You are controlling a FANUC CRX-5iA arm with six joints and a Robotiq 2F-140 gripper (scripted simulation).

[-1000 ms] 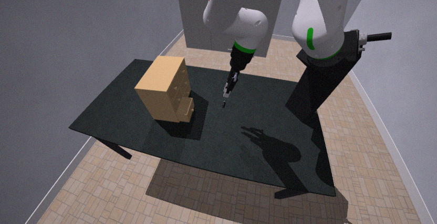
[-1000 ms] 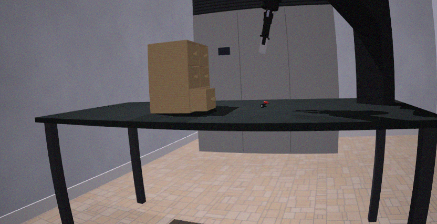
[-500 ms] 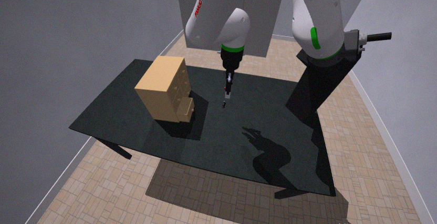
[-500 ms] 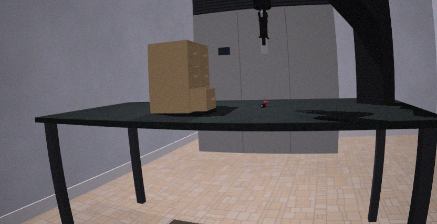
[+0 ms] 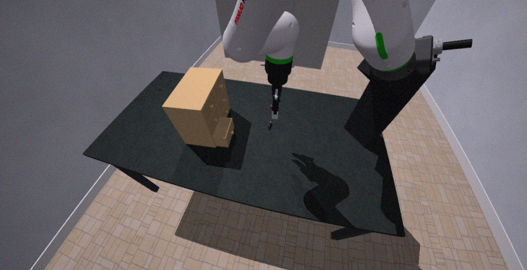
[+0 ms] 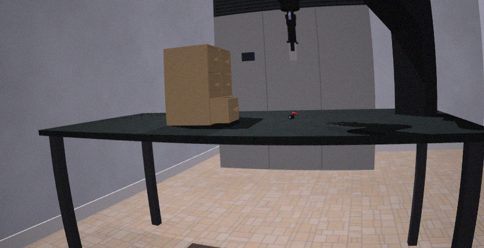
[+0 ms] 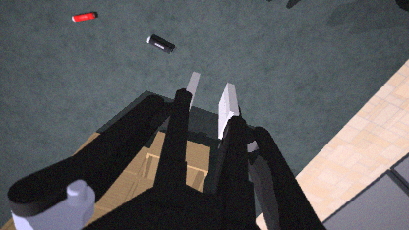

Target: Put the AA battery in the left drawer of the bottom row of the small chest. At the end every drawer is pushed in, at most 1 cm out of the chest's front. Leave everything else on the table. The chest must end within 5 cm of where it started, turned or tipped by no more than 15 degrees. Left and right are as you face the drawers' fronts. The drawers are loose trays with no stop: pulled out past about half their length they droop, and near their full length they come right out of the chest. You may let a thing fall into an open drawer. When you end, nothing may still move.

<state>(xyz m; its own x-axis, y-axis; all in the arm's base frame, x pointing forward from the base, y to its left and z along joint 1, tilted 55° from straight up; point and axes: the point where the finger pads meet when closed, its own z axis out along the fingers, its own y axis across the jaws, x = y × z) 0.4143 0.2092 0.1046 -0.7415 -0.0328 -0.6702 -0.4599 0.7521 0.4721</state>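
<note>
The black AA battery lies 8 cm ahead of my hand, 8 cm to the right of it and 25 cm below it. The rest, counted from my hand: small red object 16 cm ahead, 21 cm to the right, 25 cm below.
</note>
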